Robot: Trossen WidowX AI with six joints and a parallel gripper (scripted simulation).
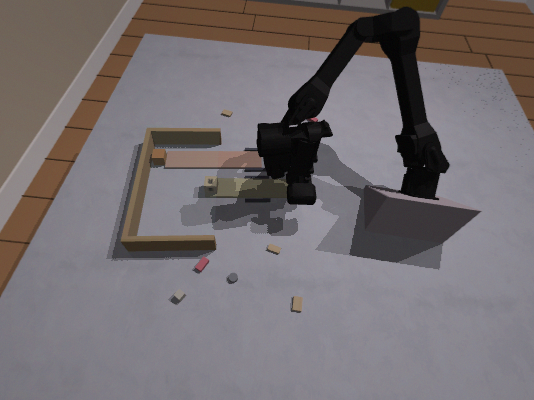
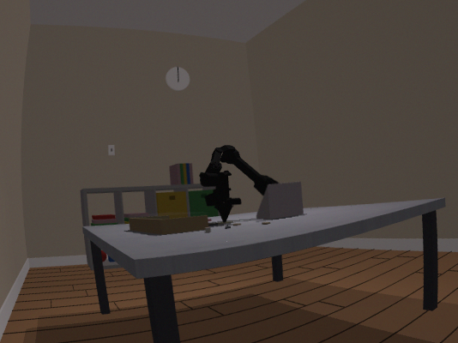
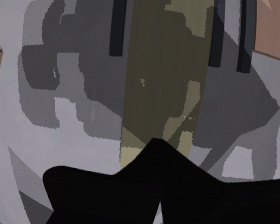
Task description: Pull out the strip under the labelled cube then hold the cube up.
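The olive strip is 100 mm ahead of my gripper tip. The rest, counted from my gripper tip: pale block: 240 mm ahead, 280 mm to the left; then labelled cube: 210 mm ahead, 10 mm to the left, 20 mm above.
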